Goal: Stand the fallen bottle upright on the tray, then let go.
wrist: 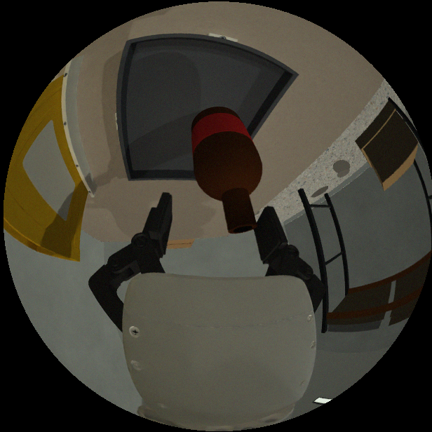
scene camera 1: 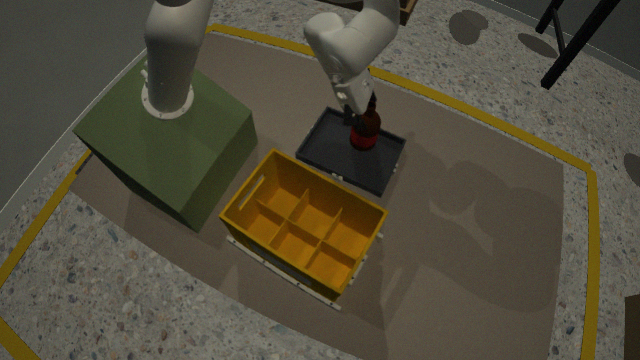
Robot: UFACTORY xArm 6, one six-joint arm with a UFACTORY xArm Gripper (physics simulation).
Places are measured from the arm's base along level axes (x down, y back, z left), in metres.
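Pixels of known places: gripper, fingertip midpoint: (scene camera 1: 366,114); arm's base at its link origin: (scene camera 1: 167,96).
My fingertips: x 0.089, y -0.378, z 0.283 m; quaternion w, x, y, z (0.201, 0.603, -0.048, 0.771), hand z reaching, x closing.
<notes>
Ahead of a thing's pixels: the offset from my fingertips to its top centre. "pt": to the spot under its first point.
The brown bottle {dy +0.001, dx -0.017, dz +0.021 m} (scene camera 1: 366,131) (wrist: 227,162) with a red band stands upright on the dark tray {pt dy +0.061, dx +0.138, dz -0.043 m} (scene camera 1: 332,145) (wrist: 165,95), towards its back edge in the scene view. My gripper (scene camera 1: 362,108) (wrist: 217,211) is open at the height of the bottle's neck, with its fingers spread wide on either side. In the wrist view the neck is close to the right finger and well apart from the left one; whether it touches the right finger is not clear. The bottle's base is partly hidden from the wrist view by its body.
A yellow crate {dy -0.038, dx -0.032, dz -0.309 m} (scene camera 1: 303,220) (wrist: 40,220) with empty compartments stands in front of the tray. The arm's green base block (scene camera 1: 165,155) is at the left. A black-legged stand (scene camera 1: 580,45) (wrist: 312,235) is beyond the yellow floor line.
</notes>
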